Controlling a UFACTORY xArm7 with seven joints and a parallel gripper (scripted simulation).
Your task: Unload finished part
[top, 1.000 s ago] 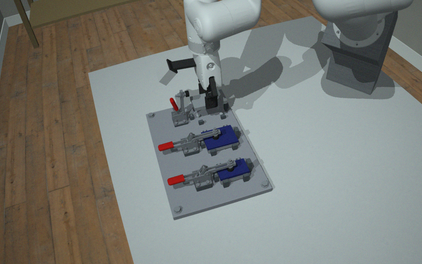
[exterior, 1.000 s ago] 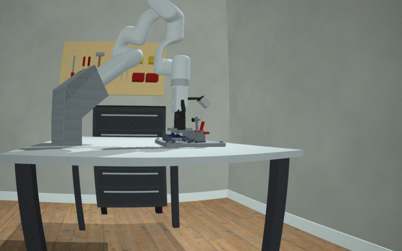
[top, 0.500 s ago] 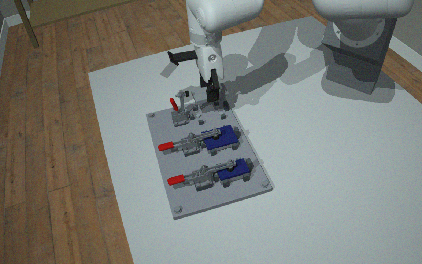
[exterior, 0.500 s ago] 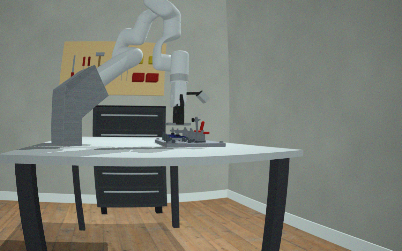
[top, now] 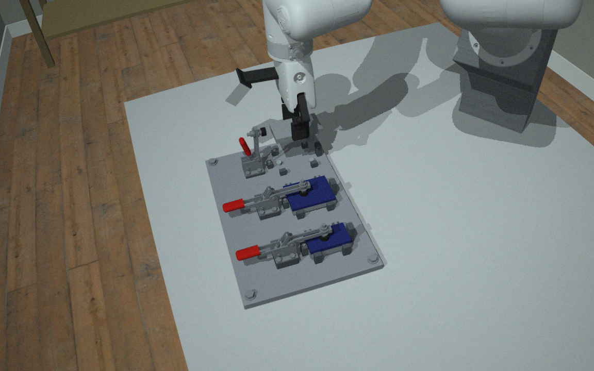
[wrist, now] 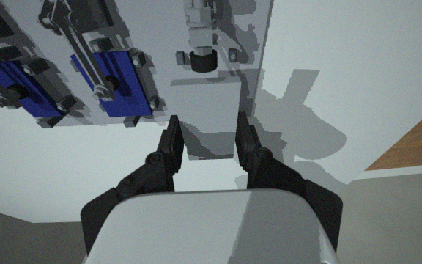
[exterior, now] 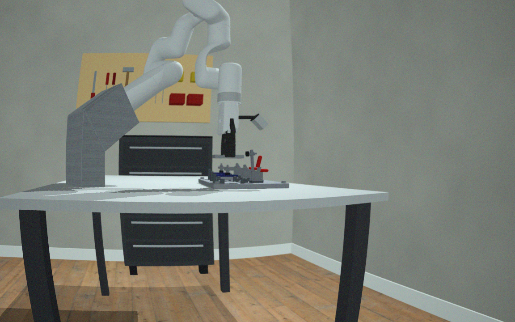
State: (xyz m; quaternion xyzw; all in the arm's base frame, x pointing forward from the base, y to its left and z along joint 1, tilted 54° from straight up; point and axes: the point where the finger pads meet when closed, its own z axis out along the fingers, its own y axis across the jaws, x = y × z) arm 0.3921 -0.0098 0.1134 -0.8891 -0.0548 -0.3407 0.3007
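Now: the toggle clamp 80 mm ahead of my hand, 30 mm to the left of it and 50 mm below it. The rest, counted from my hand: grey finished part (10 mm behind, 10 mm below); then grey fixture plate (20 mm ahead, 120 mm to the left, 100 mm below).
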